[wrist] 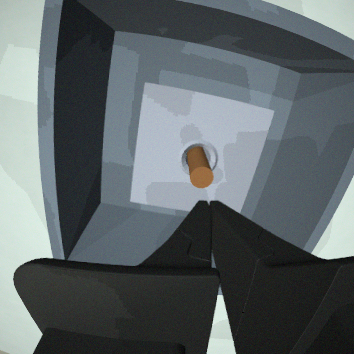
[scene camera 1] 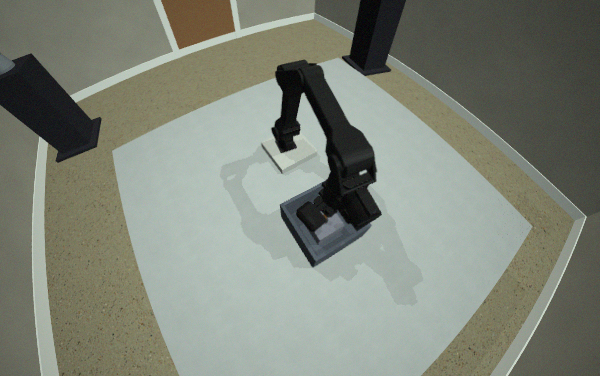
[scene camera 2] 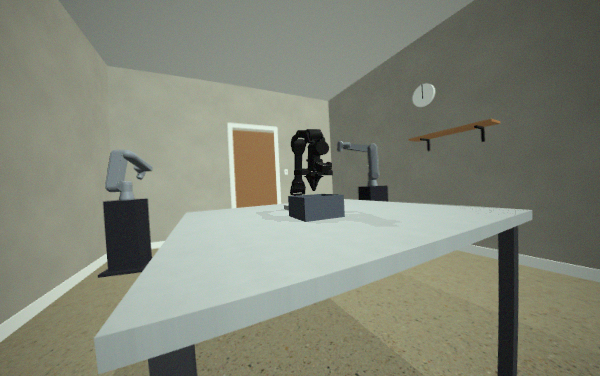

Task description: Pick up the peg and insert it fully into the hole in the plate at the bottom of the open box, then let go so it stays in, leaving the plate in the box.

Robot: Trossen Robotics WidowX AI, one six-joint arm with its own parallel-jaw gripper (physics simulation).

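Frame: origin at the arm's base, x right, y back, z down, level; centimetres.
Seen in the pictures: gripper, fingertip midpoint: (wrist: pixel 206 209) (scene camera 1: pixel 326 211) (scene camera 2: pixel 313 190); arm's base, link origin: (scene camera 1: pixel 285 144).
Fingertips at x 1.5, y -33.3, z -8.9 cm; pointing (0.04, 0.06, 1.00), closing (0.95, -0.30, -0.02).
Offsets run from my fingertips to a thing's top centre. Level surfaces: height alone.
The orange peg {dx +0.0, dy -0.2, dz +3.1 cm} (scene camera 1: pixel 325 217) (wrist: pixel 201 172) stands in the round hole of the pale plate {dx +0.0, dy -0.4, dz +5.8 cm} (scene camera 1: pixel 331 231) (wrist: pixel 245 120). Its upper part sticks up out of the hole; how deep it sits cannot be told. The plate lies on the floor of the open grey-blue box {dx +0.0, dy -0.4, dz +2.1 cm} (scene camera 1: pixel 296 235) (scene camera 2: pixel 317 208) (wrist: pixel 46 125). My gripper (scene camera 2: pixel 314 189) (wrist: pixel 206 209) is shut and empty, fingertips together. In the scene camera 2 view the fingertips hang just above the box's rim. In the wrist view they show just below the peg's top end, apart from it. The arm hides part of the box in the scene camera 1 view.
The box stands on the pale table {dz +11.8 cm} (scene camera 1: pixel 200 280) (scene camera 2: pixel 250 260), its walls around the plate and peg. The arm's base stands on a cream slab (scene camera 1: pixel 285 162) behind the box. Dark pedestals (scene camera 1: pixel 50 105) (scene camera 2: pixel 126 235) stand beyond the table.
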